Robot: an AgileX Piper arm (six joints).
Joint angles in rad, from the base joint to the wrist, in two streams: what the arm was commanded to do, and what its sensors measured. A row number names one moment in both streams.
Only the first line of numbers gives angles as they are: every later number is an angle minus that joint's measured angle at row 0.
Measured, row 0: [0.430, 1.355, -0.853, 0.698, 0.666, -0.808]
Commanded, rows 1 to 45: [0.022, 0.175, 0.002, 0.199, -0.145, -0.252]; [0.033, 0.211, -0.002, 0.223, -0.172, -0.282]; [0.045, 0.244, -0.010, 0.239, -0.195, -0.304]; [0.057, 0.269, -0.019, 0.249, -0.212, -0.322]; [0.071, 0.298, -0.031, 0.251, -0.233, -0.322]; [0.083, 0.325, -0.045, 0.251, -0.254, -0.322]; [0.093, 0.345, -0.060, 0.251, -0.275, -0.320]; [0.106, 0.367, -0.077, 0.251, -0.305, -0.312]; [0.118, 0.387, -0.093, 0.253, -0.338, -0.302]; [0.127, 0.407, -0.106, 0.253, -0.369, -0.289]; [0.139, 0.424, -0.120, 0.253, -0.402, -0.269]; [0.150, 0.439, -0.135, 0.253, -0.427, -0.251]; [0.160, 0.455, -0.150, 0.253, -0.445, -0.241]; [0.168, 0.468, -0.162, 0.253, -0.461, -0.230]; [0.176, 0.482, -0.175, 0.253, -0.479, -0.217]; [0.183, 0.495, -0.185, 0.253, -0.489, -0.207]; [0.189, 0.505, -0.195, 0.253, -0.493, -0.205]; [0.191, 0.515, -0.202, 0.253, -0.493, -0.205]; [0.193, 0.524, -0.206, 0.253, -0.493, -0.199]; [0.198, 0.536, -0.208, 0.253, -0.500, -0.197]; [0.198, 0.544, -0.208, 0.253, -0.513, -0.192]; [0.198, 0.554, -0.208, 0.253, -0.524, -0.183]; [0.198, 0.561, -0.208, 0.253, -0.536, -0.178]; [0.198, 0.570, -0.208, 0.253, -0.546, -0.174]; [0.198, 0.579, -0.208, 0.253, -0.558, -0.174]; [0.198, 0.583, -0.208, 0.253, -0.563, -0.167]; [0.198, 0.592, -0.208, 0.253, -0.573, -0.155]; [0.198, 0.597, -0.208, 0.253, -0.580, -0.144]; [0.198, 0.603, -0.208, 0.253, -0.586, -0.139]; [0.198, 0.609, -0.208, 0.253, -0.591, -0.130]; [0.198, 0.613, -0.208, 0.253, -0.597, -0.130]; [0.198, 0.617, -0.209, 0.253, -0.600, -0.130]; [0.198, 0.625, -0.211, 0.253, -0.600, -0.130]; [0.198, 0.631, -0.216, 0.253, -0.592, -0.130]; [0.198, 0.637, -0.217, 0.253, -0.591, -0.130]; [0.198, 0.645, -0.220, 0.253, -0.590, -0.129]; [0.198, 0.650, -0.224, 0.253, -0.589, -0.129]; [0.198, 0.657, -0.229, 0.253, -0.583, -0.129]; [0.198, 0.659, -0.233, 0.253, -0.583, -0.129]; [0.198, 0.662, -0.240, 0.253, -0.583, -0.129]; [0.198, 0.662, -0.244, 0.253, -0.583, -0.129]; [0.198, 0.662, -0.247, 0.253, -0.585, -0.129]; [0.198, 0.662, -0.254, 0.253, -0.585, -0.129]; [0.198, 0.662, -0.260, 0.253, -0.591, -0.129]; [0.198, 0.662, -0.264, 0.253, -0.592, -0.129]
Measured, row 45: [0.198, 0.663, -0.243, 0.248, -0.578, -0.134]
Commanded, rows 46 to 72: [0.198, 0.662, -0.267, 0.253, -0.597, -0.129]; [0.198, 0.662, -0.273, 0.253, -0.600, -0.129]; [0.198, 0.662, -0.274, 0.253, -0.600, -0.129]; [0.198, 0.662, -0.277, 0.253, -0.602, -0.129]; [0.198, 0.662, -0.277, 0.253, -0.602, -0.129]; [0.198, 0.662, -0.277, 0.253, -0.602, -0.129]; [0.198, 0.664, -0.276, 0.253, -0.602, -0.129]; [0.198, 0.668, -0.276, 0.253, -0.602, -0.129]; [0.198, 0.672, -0.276, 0.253, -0.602, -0.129]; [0.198, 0.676, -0.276, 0.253, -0.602, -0.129]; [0.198, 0.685, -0.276, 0.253, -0.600, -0.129]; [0.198, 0.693, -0.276, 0.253, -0.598, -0.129]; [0.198, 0.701, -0.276, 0.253, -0.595, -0.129]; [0.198, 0.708, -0.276, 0.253, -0.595, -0.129]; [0.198, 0.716, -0.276, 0.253, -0.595, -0.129]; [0.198, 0.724, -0.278, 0.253, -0.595, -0.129]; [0.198, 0.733, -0.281, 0.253, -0.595, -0.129]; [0.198, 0.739, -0.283, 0.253, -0.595, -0.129]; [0.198, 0.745, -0.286, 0.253, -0.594, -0.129]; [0.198, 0.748, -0.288, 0.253, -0.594, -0.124]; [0.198, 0.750, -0.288, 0.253, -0.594, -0.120]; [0.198, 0.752, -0.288, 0.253, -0.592, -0.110]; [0.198, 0.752, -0.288, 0.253, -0.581, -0.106]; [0.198, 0.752, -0.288, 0.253, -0.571, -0.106]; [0.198, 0.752, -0.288, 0.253, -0.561, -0.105]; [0.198, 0.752, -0.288, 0.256, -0.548, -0.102]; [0.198, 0.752, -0.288, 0.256, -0.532, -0.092]
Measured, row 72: [0.198, 0.726, -0.294, 0.250, -0.621, -0.121]
